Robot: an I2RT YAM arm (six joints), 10 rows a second.
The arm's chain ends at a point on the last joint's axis. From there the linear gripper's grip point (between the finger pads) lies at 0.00 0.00 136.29 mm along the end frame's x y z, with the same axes.
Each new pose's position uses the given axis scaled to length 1; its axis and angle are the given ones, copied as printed.
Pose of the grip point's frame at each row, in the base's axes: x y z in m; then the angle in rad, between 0 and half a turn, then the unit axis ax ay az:
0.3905, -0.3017, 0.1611, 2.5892, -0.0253, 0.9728, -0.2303
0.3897, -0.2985, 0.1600, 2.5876, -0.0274, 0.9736, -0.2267
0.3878, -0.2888, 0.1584, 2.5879, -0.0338, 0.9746, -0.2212
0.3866, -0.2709, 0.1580, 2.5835, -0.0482, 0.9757, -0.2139
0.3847, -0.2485, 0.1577, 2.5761, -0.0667, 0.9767, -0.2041
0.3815, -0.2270, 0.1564, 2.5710, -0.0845, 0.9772, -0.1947
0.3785, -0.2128, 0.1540, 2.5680, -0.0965, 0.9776, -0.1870
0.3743, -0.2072, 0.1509, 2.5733, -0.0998, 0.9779, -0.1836
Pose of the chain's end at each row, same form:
0.3195, -0.2470, 0.2637, 2.5892, -0.0253, 0.9728, -0.2303
0.3183, -0.2448, 0.2629, 2.5876, -0.0274, 0.9736, -0.2267
0.3161, -0.2368, 0.2620, 2.5879, -0.0338, 0.9746, -0.2212
0.3136, -0.2218, 0.2621, 2.5835, -0.0482, 0.9757, -0.2139
0.3100, -0.2033, 0.2623, 2.5761, -0.0667, 0.9767, -0.2041
0.3054, -0.1855, 0.2616, 2.5710, -0.0845, 0.9772, -0.1947
0.3017, -0.1741, 0.2597, 2.5680, -0.0965, 0.9776, -0.1870
0.2980, -0.1694, 0.2573, 2.5733, -0.0998, 0.9779, -0.1836

